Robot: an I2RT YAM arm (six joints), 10 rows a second.
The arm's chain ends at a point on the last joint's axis. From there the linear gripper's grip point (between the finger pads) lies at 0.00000 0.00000 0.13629 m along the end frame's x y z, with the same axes.
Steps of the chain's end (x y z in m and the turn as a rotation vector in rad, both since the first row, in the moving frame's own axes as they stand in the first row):
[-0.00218 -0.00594 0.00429 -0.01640 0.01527 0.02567]
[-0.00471 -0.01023 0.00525 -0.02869 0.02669 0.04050]
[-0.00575 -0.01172 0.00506 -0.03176 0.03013 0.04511]
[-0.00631 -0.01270 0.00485 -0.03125 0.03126 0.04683]
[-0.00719 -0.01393 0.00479 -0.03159 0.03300 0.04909]
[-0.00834 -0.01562 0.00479 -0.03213 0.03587 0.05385]
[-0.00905 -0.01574 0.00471 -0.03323 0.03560 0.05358]
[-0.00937 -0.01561 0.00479 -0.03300 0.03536 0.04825]
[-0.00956 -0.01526 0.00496 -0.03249 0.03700 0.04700]
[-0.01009 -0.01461 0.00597 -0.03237 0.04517 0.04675]
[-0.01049 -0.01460 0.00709 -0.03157 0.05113 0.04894]
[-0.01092 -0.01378 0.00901 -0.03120 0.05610 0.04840]
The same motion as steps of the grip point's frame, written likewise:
[-0.00013 -0.00368 0.00426 -0.01640 0.01527 0.02567]
[-0.00115 -0.00625 0.00515 -0.02869 0.02669 0.04050]
[-0.00174 -0.00730 0.00493 -0.03176 0.03013 0.04511]
[-0.00215 -0.00834 0.00472 -0.03125 0.03126 0.04683]
[-0.00280 -0.00952 0.00465 -0.03159 0.03300 0.04909]
[-0.00357 -0.01111 0.00463 -0.03213 0.03587 0.05385]
[-0.00432 -0.01109 0.00455 -0.03323 0.03560 0.05358]
[-0.00466 -0.01100 0.00463 -0.03300 0.03536 0.04825]
[-0.00463 -0.01072 0.00479 -0.03249 0.03700 0.04700]
[-0.00404 -0.01006 0.00576 -0.03237 0.04517 0.04675]
[-0.00363 -0.01013 0.00684 -0.03157 0.05113 0.04894]
[-0.00339 -0.00935 0.00873 -0.03120 0.05610 0.04840]

